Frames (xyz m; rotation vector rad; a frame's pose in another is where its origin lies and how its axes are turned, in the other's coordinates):
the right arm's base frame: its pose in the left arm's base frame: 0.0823 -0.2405 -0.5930 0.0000 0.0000 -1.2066
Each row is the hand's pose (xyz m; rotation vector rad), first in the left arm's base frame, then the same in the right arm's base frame.
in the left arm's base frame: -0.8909 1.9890 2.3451 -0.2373 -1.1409 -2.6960
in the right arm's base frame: -2.4299 -0.1152 2.9381 0.3545 -0.8426 -1.6075
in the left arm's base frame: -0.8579 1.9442 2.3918 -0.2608 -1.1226 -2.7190
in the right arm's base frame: -2.3763 -0.1003 2.9848 0.3303 -0.8389 -1.6278
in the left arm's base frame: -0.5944 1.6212 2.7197 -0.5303 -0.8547 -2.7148
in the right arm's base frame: -1.9806 0.0308 3.3127 0.0379 -0.7890 -1.5958
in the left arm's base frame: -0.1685 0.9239 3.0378 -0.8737 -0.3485 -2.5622
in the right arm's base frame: -1.1774 0.1804 3.6308 -0.4184 -0.6277 -1.4325
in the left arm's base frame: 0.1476 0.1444 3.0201 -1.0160 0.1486 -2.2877
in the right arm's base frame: -0.3364 0.1981 3.6131 -0.7630 -0.3762 -1.1741
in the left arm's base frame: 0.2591 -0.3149 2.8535 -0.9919 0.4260 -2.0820
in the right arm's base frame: 0.1325 0.1387 3.4465 -0.8978 -0.1798 -0.9795
